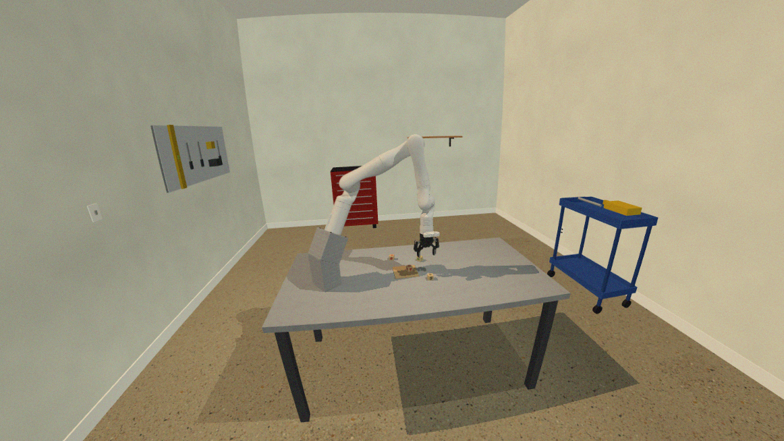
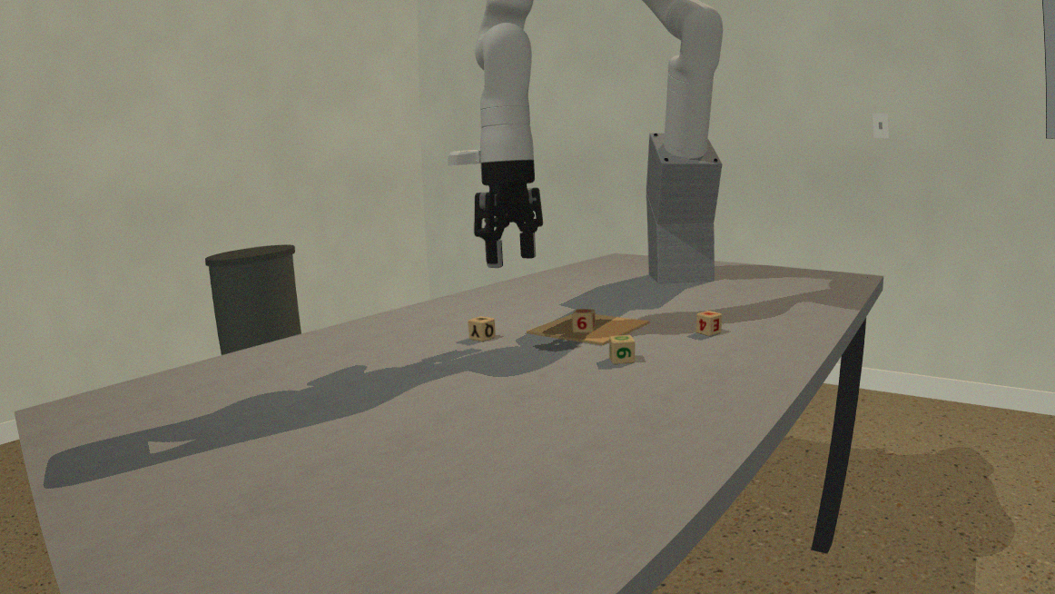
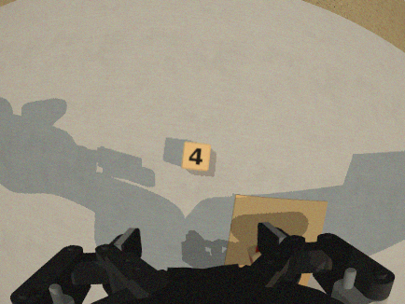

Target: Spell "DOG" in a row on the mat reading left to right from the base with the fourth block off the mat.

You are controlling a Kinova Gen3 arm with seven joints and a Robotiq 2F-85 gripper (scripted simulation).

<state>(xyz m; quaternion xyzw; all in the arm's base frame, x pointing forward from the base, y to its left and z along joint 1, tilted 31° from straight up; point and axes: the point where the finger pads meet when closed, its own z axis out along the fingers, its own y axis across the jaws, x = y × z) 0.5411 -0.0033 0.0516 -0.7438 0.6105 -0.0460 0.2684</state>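
Now: the G block 2 cm ahead of my hand, 6 cm to the right of it and 11 cm below it. Also, from my hand: O block 10 cm behind, 5 cm to the left, 10 cm below; tan mat 12 cm behind, 4 cm to the left, 12 cm below; D block 2 cm behind, 18 cm to the left, 11 cm below.
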